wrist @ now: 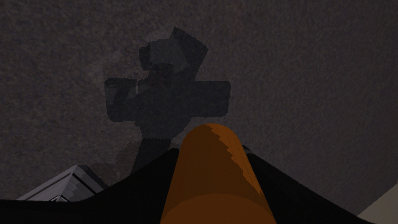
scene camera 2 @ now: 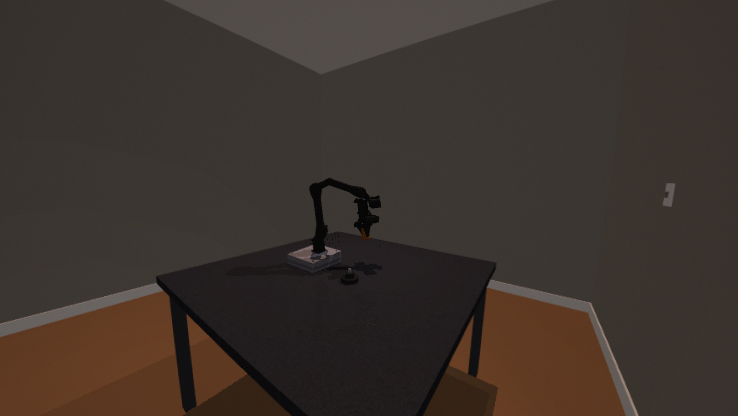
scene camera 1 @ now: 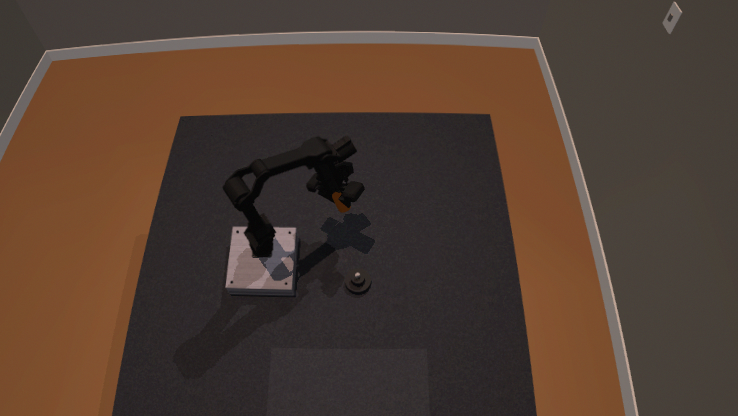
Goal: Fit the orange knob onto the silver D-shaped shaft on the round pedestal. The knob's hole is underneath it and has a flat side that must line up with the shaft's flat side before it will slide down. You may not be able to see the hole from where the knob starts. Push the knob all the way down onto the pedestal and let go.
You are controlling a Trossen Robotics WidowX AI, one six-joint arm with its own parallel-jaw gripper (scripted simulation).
My gripper (scene camera 1: 343, 205) holds an orange knob.
My gripper shows as well in the wrist view (wrist: 211, 157).
